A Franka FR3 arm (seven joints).
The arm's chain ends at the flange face. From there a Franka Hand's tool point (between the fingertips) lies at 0.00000 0.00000 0.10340 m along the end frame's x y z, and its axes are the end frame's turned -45 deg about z.
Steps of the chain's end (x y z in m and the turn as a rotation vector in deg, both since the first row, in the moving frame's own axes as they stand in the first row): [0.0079 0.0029 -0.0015 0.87 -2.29 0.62]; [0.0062 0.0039 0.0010 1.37 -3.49 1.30]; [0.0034 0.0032 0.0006 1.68 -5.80 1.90]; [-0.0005 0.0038 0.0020 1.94 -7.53 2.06]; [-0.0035 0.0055 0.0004 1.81 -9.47 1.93]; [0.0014 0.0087 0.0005 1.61 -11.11 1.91]
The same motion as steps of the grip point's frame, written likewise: [0.0017 0.0036 -0.0016 2.23 -1.00 0.62]; [-0.0010 0.0009 0.0008 3.44 -1.50 1.30]; [-0.0049 -0.0049 0.0000 5.29 -2.91 1.90]; [-0.0099 -0.0098 0.0010 6.70 -3.95 2.06]; [-0.0158 -0.0131 -0.0011 7.98 -5.42 1.93]; [-0.0169 -0.0092 -0.0015 8.99 -6.72 1.91]
